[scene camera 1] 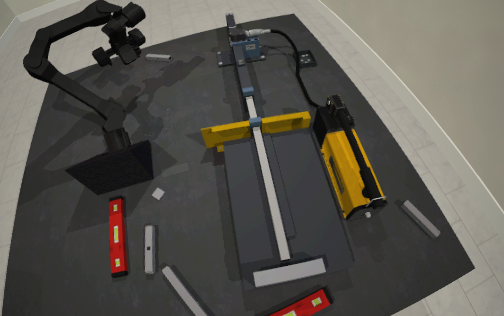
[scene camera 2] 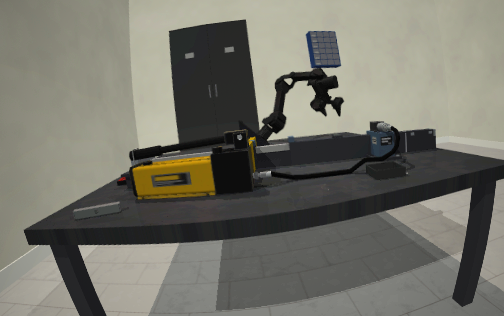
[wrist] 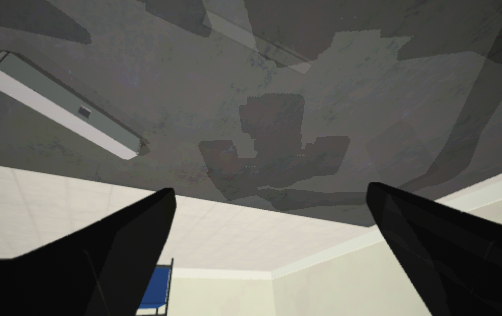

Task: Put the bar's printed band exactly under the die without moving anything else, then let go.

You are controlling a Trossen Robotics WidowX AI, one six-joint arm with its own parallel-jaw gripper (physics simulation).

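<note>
My gripper is open and empty, high above the table's far left part in scene camera 1. A small grey bar with a dark square mark lies below it, on the left in the wrist view. A long pale bar lies along the bed and passes the yellow fence. Blue pieces sit along its line. A blue press head stands at the far end of the dark rail. I cannot make out the die or a printed band.
A yellow pump with a black hose stands right of the bed. Grey bars, red levels, a pale block and a dark tray lie around.
</note>
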